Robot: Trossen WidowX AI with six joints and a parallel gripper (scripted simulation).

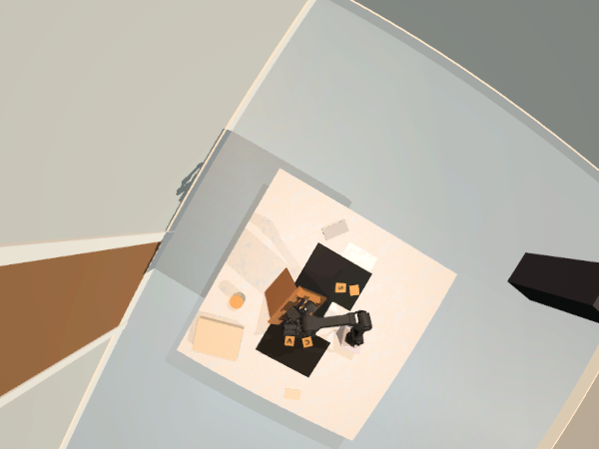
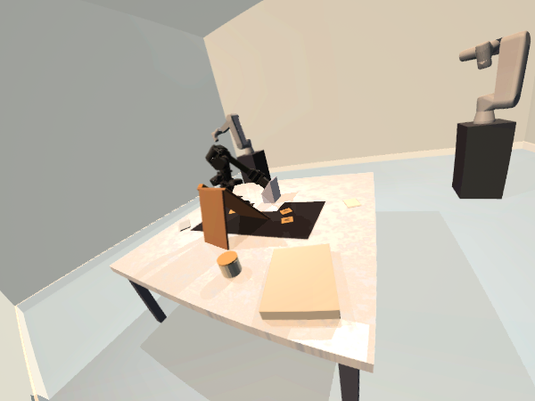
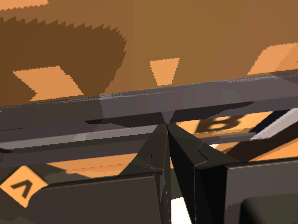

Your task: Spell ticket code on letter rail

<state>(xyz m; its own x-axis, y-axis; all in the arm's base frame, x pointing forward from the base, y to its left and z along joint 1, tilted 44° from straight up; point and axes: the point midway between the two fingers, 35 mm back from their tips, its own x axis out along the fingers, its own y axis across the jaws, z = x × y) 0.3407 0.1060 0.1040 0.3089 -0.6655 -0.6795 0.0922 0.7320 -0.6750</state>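
Now: the letter tile 3 cm to the right of my gripper tip. Also, from my gripper tip: black mat 16 cm behind, 2 cm to the left, 18 cm below; grey block 6 cm ahead, 46 cm to the right, 18 cm below; white ticket 5 cm behind, 1 cm to the right, 8 cm below.
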